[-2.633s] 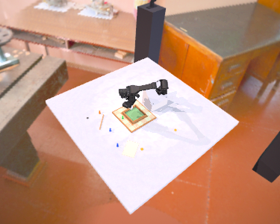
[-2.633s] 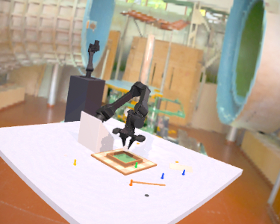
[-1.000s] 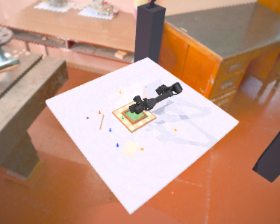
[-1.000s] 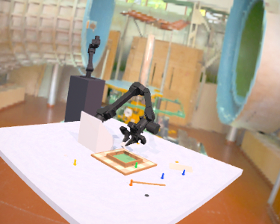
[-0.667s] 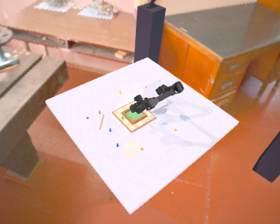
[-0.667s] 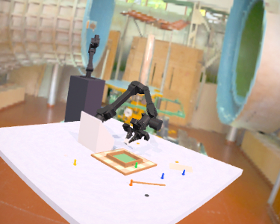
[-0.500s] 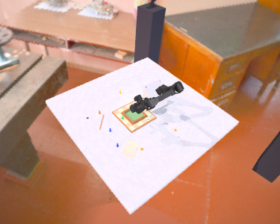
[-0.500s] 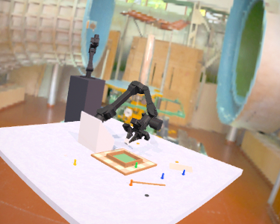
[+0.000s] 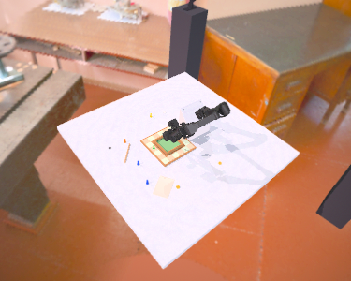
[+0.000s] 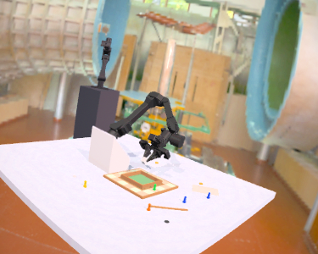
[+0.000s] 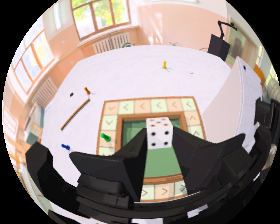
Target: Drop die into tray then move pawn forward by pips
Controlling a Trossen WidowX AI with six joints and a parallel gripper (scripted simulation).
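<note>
The white die lies right at my gripper tip. Also, from my gripper tip: green tray 12 cm below; green pawn 11 cm ahead, 10 cm below, 3 cm to the right; yellow pawn 30 cm to the right, 12 cm behind, 11 cm below.
</note>
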